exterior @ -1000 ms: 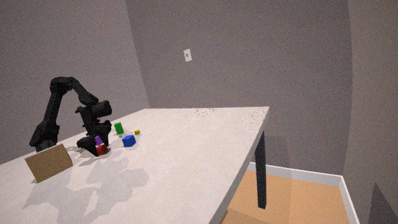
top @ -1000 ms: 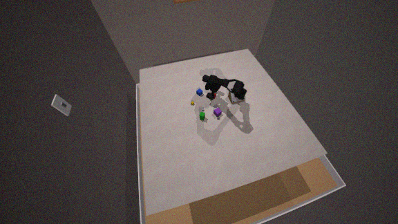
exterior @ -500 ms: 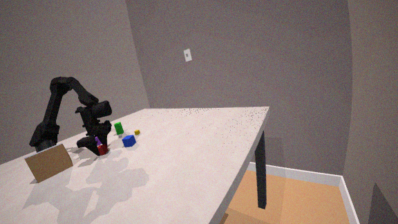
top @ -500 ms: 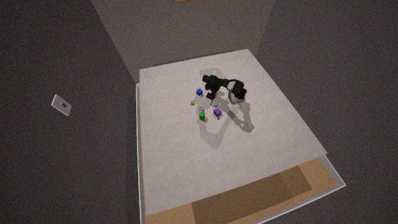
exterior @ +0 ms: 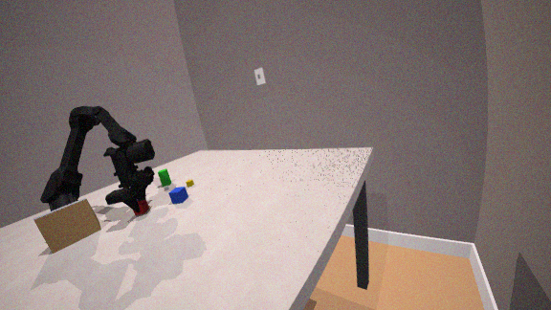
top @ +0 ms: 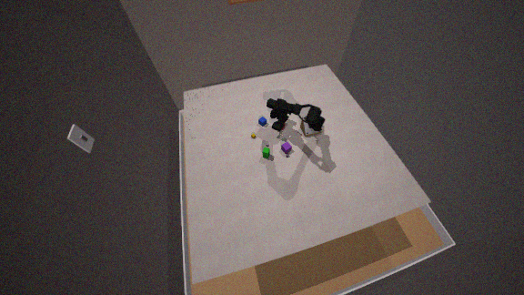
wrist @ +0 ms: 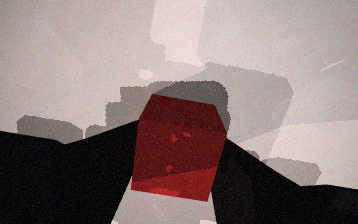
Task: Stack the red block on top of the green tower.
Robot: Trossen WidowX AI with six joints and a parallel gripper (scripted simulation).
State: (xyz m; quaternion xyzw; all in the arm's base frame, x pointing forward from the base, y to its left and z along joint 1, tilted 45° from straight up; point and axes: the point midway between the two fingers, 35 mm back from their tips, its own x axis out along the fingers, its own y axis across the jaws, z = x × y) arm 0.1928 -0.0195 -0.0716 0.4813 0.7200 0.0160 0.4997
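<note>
Right now my gripper tip is 12 cm short of the blue cube, 7 cm to the left of it and 1 cm below it. Also, from my gripper tip: red block 1 cm above; then purple block 2 cm ahead, 18 cm to the left, 1 cm above; then small yellow cube 20 cm ahead, 3 cm to the left.
</note>
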